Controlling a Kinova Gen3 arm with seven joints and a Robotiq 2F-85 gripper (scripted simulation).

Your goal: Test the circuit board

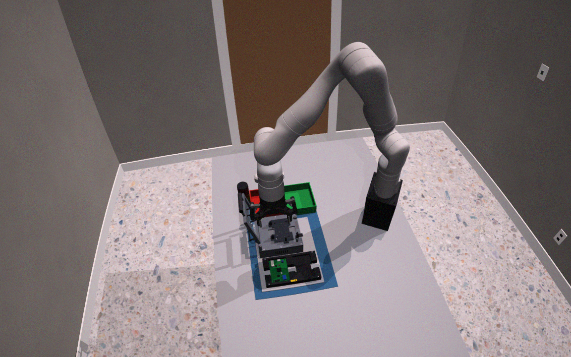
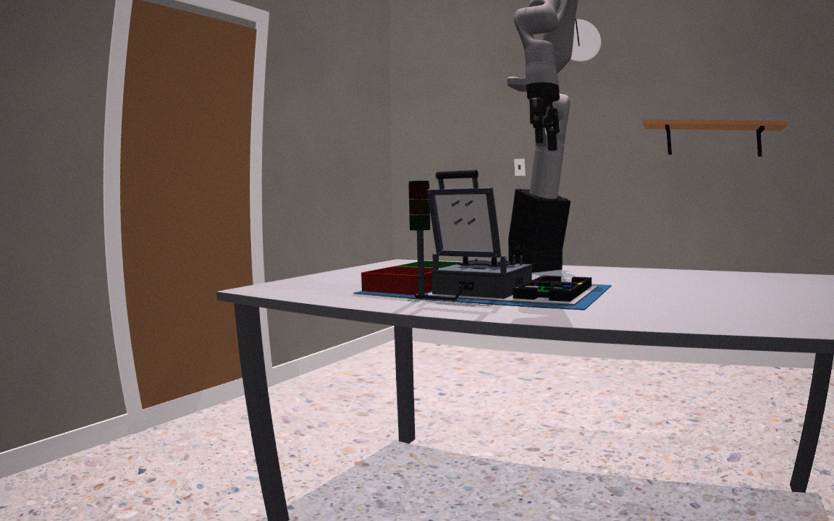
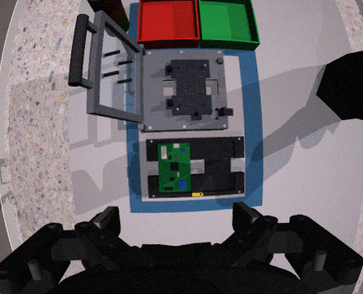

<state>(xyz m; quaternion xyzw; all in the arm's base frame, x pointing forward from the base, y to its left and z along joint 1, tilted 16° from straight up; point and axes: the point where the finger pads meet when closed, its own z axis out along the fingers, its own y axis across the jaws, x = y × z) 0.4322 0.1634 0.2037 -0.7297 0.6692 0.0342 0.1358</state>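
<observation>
Right now the green circuit board is 31 cm below my hand. The rest, counted from my hand: red bin: 37 cm to the right, 32 cm below, 4 cm ahead; then latch hook: 25 cm below, 12 cm to the right, 9 cm behind; then lid: 16 cm to the right, 15 cm below, 10 cm ahead.
</observation>
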